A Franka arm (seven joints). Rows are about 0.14 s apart.
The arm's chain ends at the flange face. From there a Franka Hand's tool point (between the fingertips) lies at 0.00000 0.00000 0.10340 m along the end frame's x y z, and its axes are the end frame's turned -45 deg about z.
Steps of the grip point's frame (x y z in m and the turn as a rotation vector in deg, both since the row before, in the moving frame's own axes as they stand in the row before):
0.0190, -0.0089, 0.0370, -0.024, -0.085, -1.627
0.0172, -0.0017, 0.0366, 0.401, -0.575, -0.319
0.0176, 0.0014, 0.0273, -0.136, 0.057, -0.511
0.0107, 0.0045, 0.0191, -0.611, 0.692, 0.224
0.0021, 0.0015, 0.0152, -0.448, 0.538, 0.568
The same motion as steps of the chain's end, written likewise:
0.0072, -0.0199, 0.0370, -0.077, -0.043, -1.627
0.0122, -0.0136, 0.0366, -0.123, -0.690, -0.319
0.0132, -0.0116, 0.0273, -0.056, 0.136, -0.511
0.0091, -0.0043, 0.0191, 0.057, 0.921, 0.224
0.0013, -0.0003, 0.0152, 0.064, 0.697, 0.568

